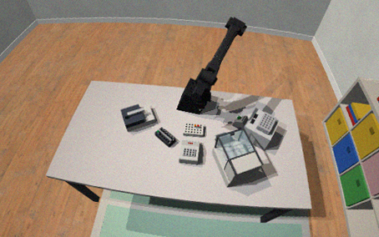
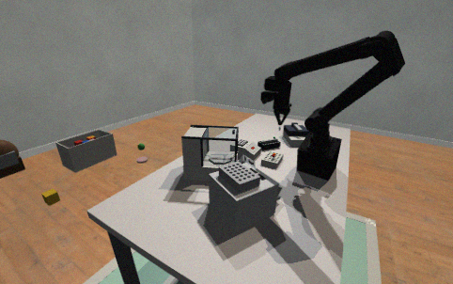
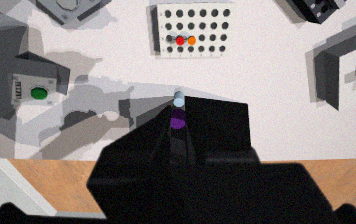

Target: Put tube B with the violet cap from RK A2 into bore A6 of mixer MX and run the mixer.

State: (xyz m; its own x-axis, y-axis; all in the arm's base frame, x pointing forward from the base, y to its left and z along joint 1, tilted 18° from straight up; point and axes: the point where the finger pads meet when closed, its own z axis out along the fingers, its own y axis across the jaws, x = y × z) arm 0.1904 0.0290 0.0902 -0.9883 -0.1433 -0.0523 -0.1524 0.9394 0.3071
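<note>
Now: hand 50 mm past the mixer block, 420 mm to the right of it and 80 mm above it. The rest, counted from my hand: red-capped tube (20 mm ahead, 210 mm below); then orange-capped tube (20 mm ahead, 20 mm to the right, 210 mm below); then tube B (20 mm below).
</note>
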